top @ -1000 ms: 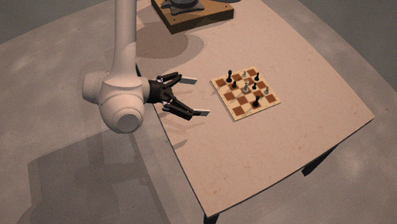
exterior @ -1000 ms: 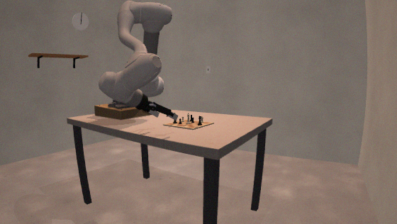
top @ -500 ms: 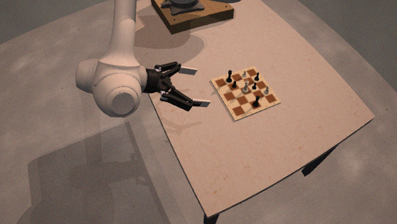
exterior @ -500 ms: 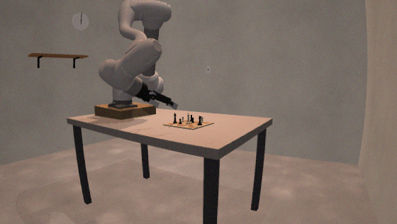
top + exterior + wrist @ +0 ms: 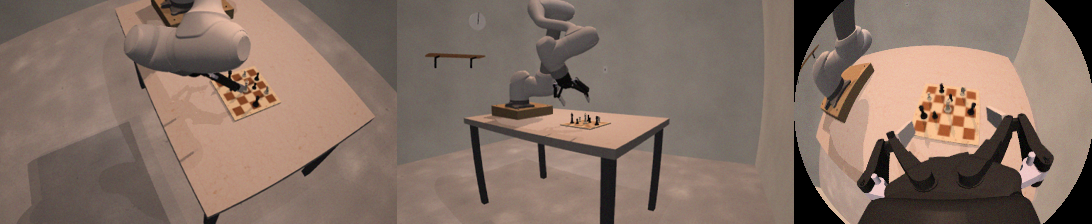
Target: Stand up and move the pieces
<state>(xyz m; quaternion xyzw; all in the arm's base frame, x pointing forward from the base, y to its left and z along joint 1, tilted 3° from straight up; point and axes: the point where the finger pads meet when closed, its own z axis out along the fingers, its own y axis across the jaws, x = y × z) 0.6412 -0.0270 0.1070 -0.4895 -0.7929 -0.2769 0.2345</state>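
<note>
The chessboard is 30 mm behind my hand, 110 mm to the left of it and 140 mm below it. Round my hand: small white piece: 100 mm behind, 140 mm to the left, 130 mm below.
</note>
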